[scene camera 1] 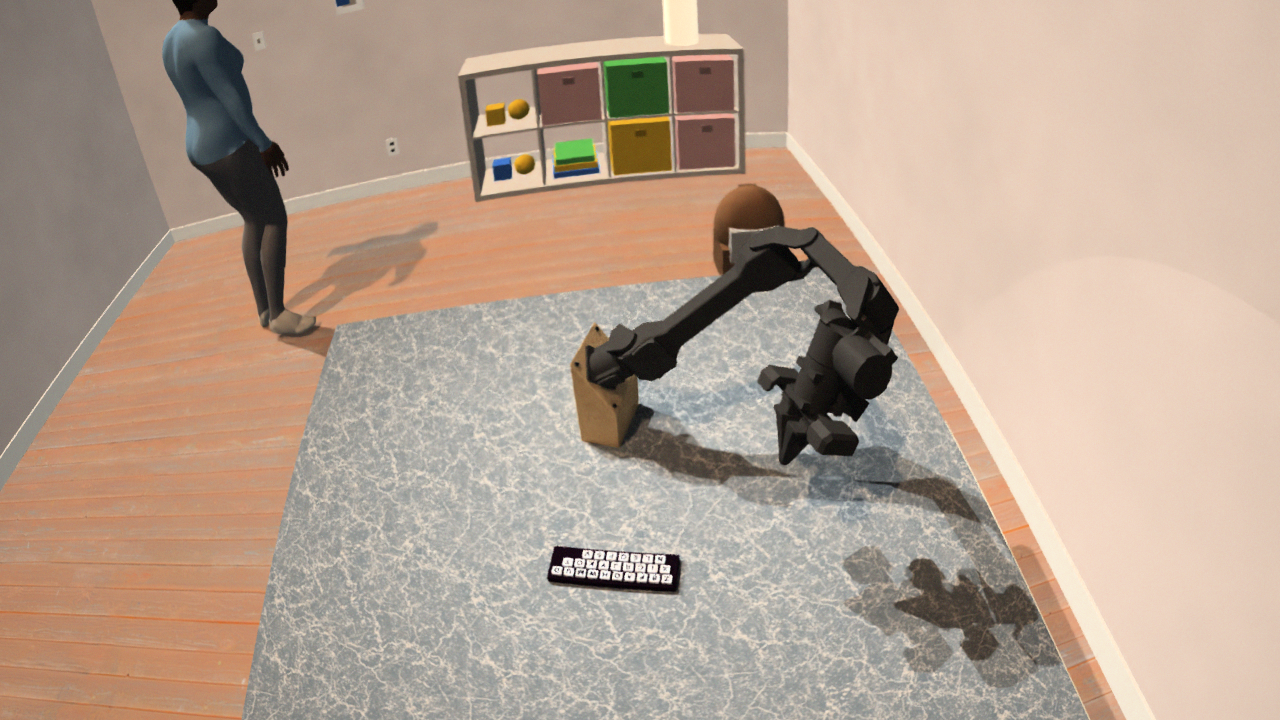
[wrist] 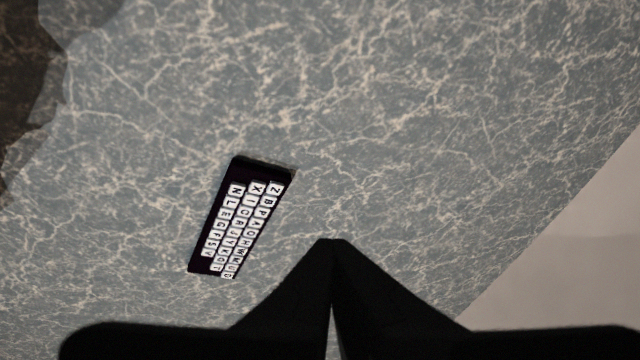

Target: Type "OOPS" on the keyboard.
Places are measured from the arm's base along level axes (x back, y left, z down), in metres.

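Pixels of known places: gripper, between the fingertips: (scene camera 1: pixel 783 463) (wrist: pixel 330 251); arm's base, origin of its link: (scene camera 1: pixel 599 368).
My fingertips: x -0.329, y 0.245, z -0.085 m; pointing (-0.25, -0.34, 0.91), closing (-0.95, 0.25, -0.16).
Observation:
For each thing: its middle in the pictures, then the offset to it from my fingertips. Level surfaces: height alone.
- black keyboard, middle of its body: (wrist: pixel 233 229) (scene camera 1: pixel 613 568) dy -0.242, dx -0.003, dz +0.212 m
- grey-blue marbled surface, height of its surface: dz +0.221 m
- P key, middle of its body: (wrist: pixel 262 211) (scene camera 1: pixel 642 578) dy -0.199, dx -0.029, dz +0.206 m
- S key, middle of its body: (wrist: pixel 212 242) (scene camera 1: pixel 599 555) dy -0.263, dx +0.020, dz +0.206 m
A black keyboard (scene camera 1: pixel 615 569) (wrist: pixel 240 220) with three rows of white letter keys lies flat on the grey-blue marbled surface (scene camera 1: pixel 402 626) (wrist: pixel 450 90). In the wrist view the keyboard is left of centre and slanted, with its Z, X and N end at the top. The P key (wrist: pixel 262 213) is in the right-hand row and the S key (wrist: pixel 209 243) in the left-hand row. Several round letters are too small to tell O from similar ones. My gripper (scene camera 1: pixel 785 460) (wrist: pixel 330 251) is shut and empty, its tips together. It hangs above the surface, behind and right of the keyboard in the scene view, apart from it.
The arm's tan base block (scene camera 1: pixel 604 407) stands behind the keyboard. A pale wall (scene camera 1: pixel 1118 268) (wrist: pixel 590 240) rises at the right. A person (scene camera 1: pixel 214 116) stands at the back left. A shelf unit (scene camera 1: pixel 604 46) and a brown rounded object (scene camera 1: pixel 748 207) are at the back.

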